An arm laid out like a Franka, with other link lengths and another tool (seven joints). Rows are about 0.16 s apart.
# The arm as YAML. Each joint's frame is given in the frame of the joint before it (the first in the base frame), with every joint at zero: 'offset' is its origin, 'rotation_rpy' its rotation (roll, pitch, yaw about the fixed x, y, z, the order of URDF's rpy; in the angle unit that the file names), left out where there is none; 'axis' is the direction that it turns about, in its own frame. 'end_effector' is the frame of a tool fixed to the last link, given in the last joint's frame.
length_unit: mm
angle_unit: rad
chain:
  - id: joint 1
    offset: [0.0, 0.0, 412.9]
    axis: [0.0, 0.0, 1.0]
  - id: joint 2
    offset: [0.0, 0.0, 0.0]
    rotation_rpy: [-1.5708, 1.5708, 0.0]
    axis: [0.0, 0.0, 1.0]
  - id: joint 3
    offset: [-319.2, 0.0, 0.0]
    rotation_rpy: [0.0, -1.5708, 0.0]
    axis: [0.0, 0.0, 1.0]
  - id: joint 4
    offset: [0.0, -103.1, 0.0]
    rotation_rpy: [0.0, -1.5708, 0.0]
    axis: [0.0, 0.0, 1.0]
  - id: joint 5
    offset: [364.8, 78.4, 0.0]
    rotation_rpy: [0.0, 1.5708, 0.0]
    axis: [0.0, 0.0, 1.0]
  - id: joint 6
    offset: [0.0, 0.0, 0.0]
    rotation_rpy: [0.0, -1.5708, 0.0]
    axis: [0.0, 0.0, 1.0]
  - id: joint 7
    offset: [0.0, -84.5, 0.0]
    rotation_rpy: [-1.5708, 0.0, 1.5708]
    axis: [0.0, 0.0, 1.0]
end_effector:
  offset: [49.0, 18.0, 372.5]
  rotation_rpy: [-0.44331, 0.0, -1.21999]
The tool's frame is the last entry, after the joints.
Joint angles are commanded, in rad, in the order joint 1, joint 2, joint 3, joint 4, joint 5, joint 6, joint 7. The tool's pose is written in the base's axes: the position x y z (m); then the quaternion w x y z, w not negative. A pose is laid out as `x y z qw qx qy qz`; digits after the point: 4 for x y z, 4 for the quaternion.
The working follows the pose.
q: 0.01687 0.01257 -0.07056 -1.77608 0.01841 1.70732 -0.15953
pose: 0.4834 -0.0093 0.3547 0.1593 0.5931 -0.7619 -0.2057
Where each joint sits with the arm in this pose, in the base's axes (m; each line is computed from the numbers above, not from the rounded line before):
joint 1: 0.0000 0.0000 0.4129
joint 2: 0.0000 0.0000 0.4129
joint 3: 0.0040 0.0001 0.7321
joint 4: 0.1070 -0.0055 0.7308
joint 5: 0.4795 -0.0255 0.7285
joint 6: 0.4795 -0.0255 0.7285
joint 7: 0.5636 -0.0302 0.7216
the tool: 0.4834 -0.0093 0.3547

